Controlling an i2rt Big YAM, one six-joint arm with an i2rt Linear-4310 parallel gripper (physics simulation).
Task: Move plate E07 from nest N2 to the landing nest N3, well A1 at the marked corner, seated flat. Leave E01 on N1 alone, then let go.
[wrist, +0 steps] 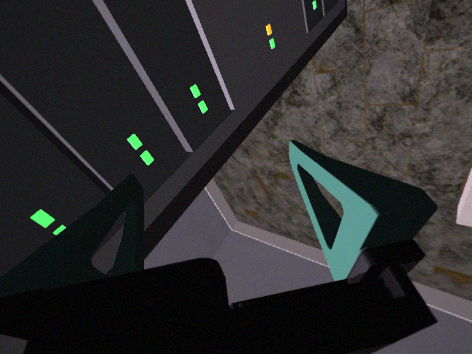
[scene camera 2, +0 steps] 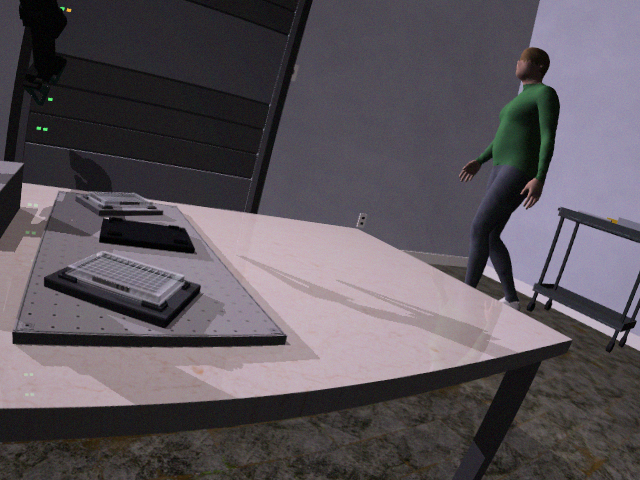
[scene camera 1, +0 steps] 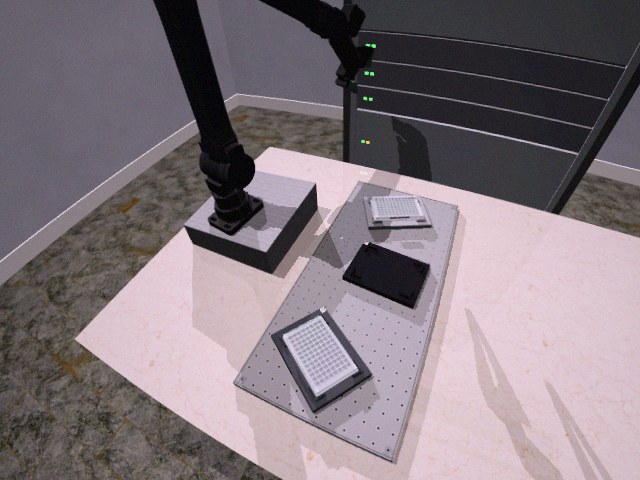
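Note:
A clear 96-well plate (scene camera 1: 319, 353) (scene camera 2: 126, 276) sits in the near dark nest (scene camera 1: 338, 388) (scene camera 2: 103, 302). Another clear plate (scene camera 1: 395, 207) (scene camera 2: 121, 198) sits in the far grey nest (scene camera 1: 398, 225) (scene camera 2: 129, 212). Between them is an empty black nest (scene camera 1: 387, 273) (scene camera 2: 144, 235) with a small white mark at one corner. Plate and nest labels are not readable, so I cannot tell which plate is E07. My gripper (scene camera 1: 360, 75) (scene camera 2: 47, 86) (wrist: 213, 164) is open and empty, high above the board's far end, in front of the rack. No plate shows in the wrist view.
The nests stand on a perforated grey board (scene camera 1: 382, 361) (scene camera 2: 222, 325) on the table (scene camera 1: 516, 310) (scene camera 2: 336, 320). The arm's base is on a grey block (scene camera 1: 289, 196) beside the board. A dark rack stands behind the table. A person (scene camera 2: 522, 129) stands beyond the table near a cart (scene camera 2: 584, 304).

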